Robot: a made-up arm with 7 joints.
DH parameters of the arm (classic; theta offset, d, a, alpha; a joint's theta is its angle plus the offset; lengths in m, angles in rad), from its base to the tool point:
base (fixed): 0 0 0 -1.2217
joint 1: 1.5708 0 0 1.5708
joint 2: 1.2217 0 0 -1.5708
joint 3: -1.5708 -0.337 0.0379 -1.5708
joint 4: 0 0 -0.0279 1.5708
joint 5: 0 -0.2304 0 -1.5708
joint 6: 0 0 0 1.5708
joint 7: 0 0 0 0
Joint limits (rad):
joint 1: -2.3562..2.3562
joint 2: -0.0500..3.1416
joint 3: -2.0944..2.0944
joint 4: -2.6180..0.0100
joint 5: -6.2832..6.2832
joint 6: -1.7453..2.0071
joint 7: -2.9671..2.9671
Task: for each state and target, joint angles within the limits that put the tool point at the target. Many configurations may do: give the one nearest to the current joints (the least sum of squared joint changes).
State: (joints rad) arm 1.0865 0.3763 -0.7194 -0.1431 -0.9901 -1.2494 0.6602
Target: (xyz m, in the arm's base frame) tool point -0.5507 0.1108 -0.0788
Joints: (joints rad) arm 1.3812 0.4951 -0.7210 0.0078 -0.9901 -1.2494 0.6602
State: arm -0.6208 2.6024 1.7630 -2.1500 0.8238 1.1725 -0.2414
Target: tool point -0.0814 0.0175 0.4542
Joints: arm -0.2255 2.4948 1.5154 -1.5176 0.8238 1.1725 -0.2414
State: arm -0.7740 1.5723 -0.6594 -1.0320 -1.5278 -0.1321 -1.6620
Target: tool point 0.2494 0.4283 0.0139
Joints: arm -0.4822 1.8271 -0.8868 -1.2924 -1.5278 -0.1321 -1.6620
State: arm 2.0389 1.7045 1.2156 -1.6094 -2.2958 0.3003 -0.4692
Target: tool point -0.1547 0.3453 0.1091
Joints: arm 2.2976 0.9482 1.1249 -1.8911 -2.2958 0.3003 -0.4692
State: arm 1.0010 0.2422 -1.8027 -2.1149 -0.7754 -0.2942 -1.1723
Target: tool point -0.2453 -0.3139 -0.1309
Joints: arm 1.1489 0.0452 -1.8964 -1.7590 -0.7754 -0.2942 -1.1723
